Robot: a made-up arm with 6 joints.
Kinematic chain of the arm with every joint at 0, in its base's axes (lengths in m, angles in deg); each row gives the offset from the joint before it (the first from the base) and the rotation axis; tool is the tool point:
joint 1: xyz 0 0 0.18 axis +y
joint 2: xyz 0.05 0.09 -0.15 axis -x
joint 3: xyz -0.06 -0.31 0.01 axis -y
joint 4: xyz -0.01 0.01 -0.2 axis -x
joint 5: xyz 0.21 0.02 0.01 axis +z
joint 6: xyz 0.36 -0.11 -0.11 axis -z
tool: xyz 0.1 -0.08 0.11
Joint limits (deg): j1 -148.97..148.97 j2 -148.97..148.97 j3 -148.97..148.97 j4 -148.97..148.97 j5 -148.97..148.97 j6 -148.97..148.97
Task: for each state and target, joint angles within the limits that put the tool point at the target. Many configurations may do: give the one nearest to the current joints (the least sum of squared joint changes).
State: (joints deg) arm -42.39 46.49 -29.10 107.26 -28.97 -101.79
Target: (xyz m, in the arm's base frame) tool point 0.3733 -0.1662 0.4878
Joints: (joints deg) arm -47.88 51.94 -22.99 105.97 -41.84 -102.70
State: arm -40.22 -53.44 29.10 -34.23 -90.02 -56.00
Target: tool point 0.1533 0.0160 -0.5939
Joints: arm -19.39 -49.41 18.26 -28.87 -136.01 -48.27
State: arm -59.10 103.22 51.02 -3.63 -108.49 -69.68
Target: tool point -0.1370 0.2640 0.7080
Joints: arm -32.25 114.86 59.61 -4.41 -115.76 -77.59
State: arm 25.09 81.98 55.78 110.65 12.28 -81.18
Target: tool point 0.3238 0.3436 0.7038
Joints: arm -9.05 51.28 76.81 115.32 9.71 -80.89
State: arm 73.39 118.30 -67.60 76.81 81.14 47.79
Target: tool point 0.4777 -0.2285 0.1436
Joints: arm 87.54 137.21 -46.65 66.22 68.32 61.17
